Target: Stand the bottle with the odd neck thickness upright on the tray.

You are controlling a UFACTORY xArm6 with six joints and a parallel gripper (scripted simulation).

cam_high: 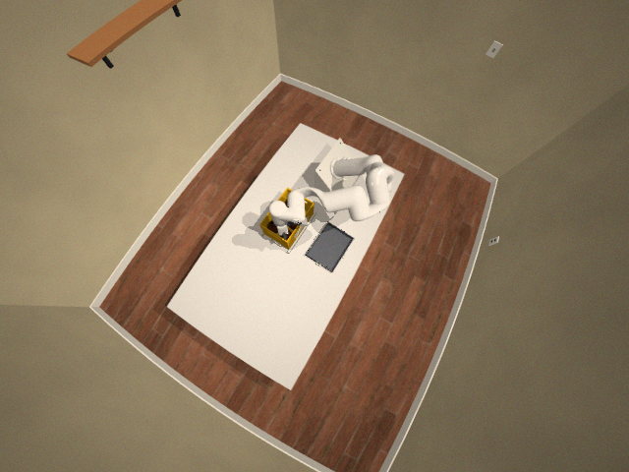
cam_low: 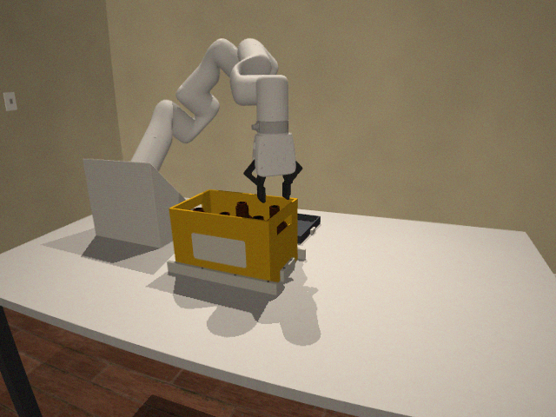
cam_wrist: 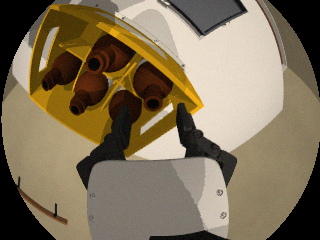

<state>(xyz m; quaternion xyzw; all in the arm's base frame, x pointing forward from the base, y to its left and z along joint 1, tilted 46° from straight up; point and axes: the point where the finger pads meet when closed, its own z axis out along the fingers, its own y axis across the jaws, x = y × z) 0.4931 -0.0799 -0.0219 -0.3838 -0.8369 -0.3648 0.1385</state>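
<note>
Now: hand 110 mm above the glass bottle, 90 mm to the left of it and 10 mm past it. Round my hand: yellow crate 110 mm below, 90 mm behind, 40 mm to the right; dark grey tray 250 mm to the left, 190 mm below, 90 mm behind.
</note>
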